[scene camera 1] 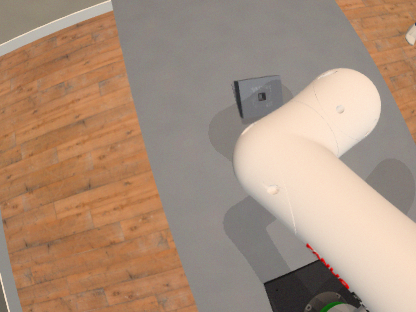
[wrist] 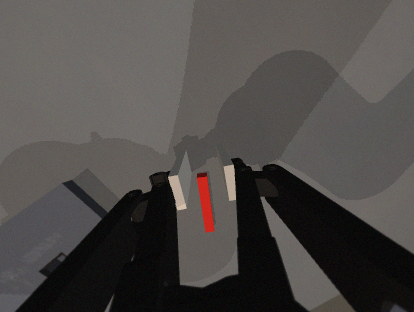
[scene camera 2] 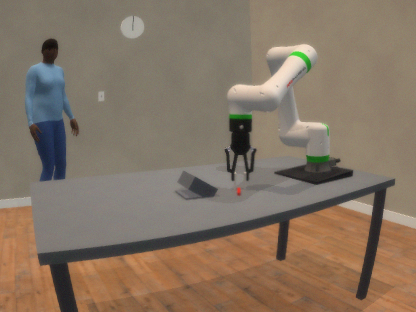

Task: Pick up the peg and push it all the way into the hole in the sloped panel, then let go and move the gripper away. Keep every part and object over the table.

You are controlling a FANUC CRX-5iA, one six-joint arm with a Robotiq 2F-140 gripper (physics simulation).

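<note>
The red peg lies on the table, a slim bar seen lengthwise in the wrist view. My gripper points down above it, partly open and empty. In the wrist view the peg shows in the gap between the two pale finger pads, nearer neither pad by much. The sloped panel is a grey tilted block to the left of the gripper in the second scene view. Its square hole is dark. The arm hides the peg and the gripper in the first scene view.
The grey table carries the panel and the arm's black base plate. The white arm reaches over the table. A person stands behind the table's left side.
</note>
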